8 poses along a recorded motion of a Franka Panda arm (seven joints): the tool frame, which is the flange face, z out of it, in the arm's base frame.
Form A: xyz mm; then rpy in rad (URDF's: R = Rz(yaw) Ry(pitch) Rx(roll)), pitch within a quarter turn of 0, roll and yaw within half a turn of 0.
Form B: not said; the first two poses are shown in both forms.
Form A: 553 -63 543 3.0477 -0.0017 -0.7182
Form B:
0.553 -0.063 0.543
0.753 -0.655 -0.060
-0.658 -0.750 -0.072
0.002 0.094 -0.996

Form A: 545 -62 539 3.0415 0.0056 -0.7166
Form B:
0.545 -0.062 0.539
0.754 -0.653 -0.070
-0.657 -0.751 -0.072
-0.006 0.100 -0.995

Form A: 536 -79 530 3.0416 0.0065 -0.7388
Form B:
0.536 -0.079 0.530
0.739 -0.670 -0.072
-0.673 -0.736 -0.069
-0.006 0.100 -0.995

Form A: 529 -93 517 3.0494 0.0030 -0.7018
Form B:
0.529 -0.093 0.517
0.764 -0.643 -0.062
-0.646 -0.761 -0.068
-0.003 0.092 -0.996

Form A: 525 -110 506 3.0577 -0.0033 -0.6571
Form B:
0.525 -0.110 0.506
0.792 -0.609 -0.049
-0.611 -0.789 -0.068
0.003 0.084 -0.996

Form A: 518 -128 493 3.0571 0.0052 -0.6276
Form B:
0.518 -0.128 0.493
0.809 -0.585 -0.054
-0.587 -0.807 -0.065
-0.005 0.084 -0.996

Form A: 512 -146 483 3.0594 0.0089 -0.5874
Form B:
0.512 -0.146 0.483
0.832 -0.552 -0.053
-0.554 -0.830 -0.063
-0.009 0.082 -0.997

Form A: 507 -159 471 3.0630 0.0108 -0.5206
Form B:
0.507 -0.159 0.471
0.867 -0.495 -0.048
-0.497 -0.865 -0.063
-0.011 0.079 -0.997

